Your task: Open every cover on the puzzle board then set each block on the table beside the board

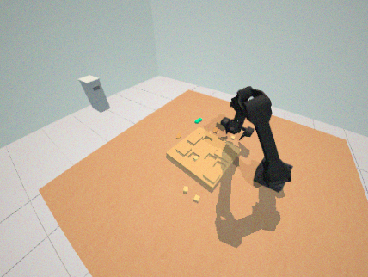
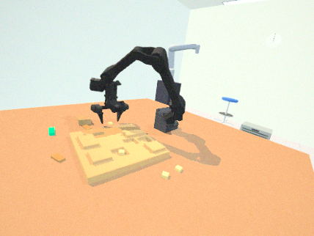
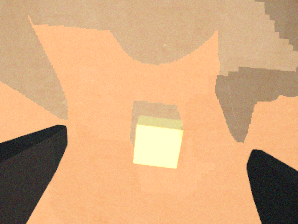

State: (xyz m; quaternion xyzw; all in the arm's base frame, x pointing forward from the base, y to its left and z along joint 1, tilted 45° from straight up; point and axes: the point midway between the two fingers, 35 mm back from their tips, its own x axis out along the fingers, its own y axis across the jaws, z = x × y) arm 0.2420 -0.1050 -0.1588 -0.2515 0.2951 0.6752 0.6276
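The tan puzzle board lies 80 mm ahead of my gripper tip, 240 mm to the left of it and 10 mm above it.
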